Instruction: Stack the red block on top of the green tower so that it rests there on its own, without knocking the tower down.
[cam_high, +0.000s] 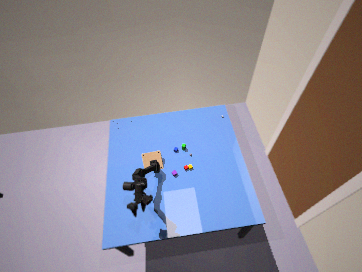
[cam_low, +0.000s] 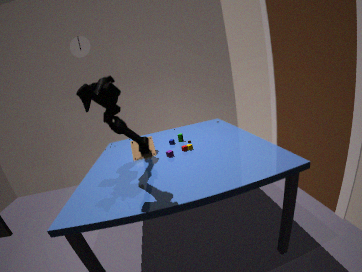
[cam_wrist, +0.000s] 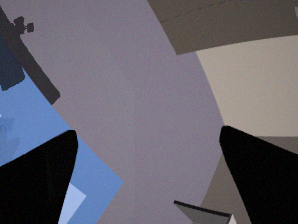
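Right now the red block is 410 mm ahead of my gripper tip, 460 mm to the left of it and 400 mm below it. The rest, counted from my gripper tip: purple block (290 mm ahead, 430 mm to the left, 400 mm below); yellow block (450 mm ahead, 460 mm to the left, 400 mm below); small dark cube (490 mm ahead, 590 mm to the left, 410 mm below).
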